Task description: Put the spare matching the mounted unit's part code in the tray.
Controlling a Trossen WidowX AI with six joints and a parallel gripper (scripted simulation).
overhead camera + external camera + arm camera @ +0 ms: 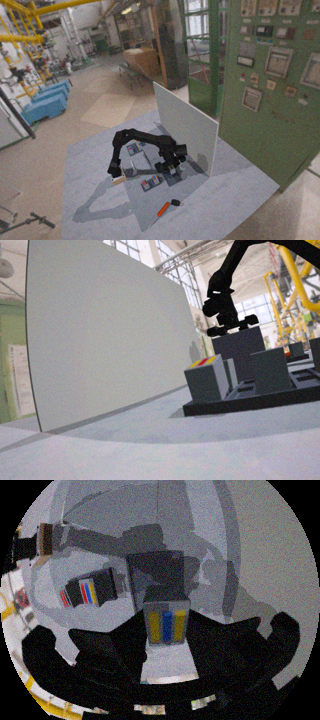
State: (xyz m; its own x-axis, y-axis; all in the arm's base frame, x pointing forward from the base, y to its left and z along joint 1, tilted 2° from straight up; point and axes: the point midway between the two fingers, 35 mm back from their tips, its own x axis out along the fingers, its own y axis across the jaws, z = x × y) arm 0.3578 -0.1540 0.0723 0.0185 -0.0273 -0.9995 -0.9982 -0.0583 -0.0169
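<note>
Right now the flat dark tray is 1 cm behind my gripper tip and 7 cm below it. Round my gripper tip: rack: 15 cm behind, 1 cm to the left, 7 cm below; then grey mounted unit: 7 cm behind, 21 cm to the left, 2 cm below; then tall wall panel: 18 cm ahead, 23 cm to the left, 15 cm above.
</note>
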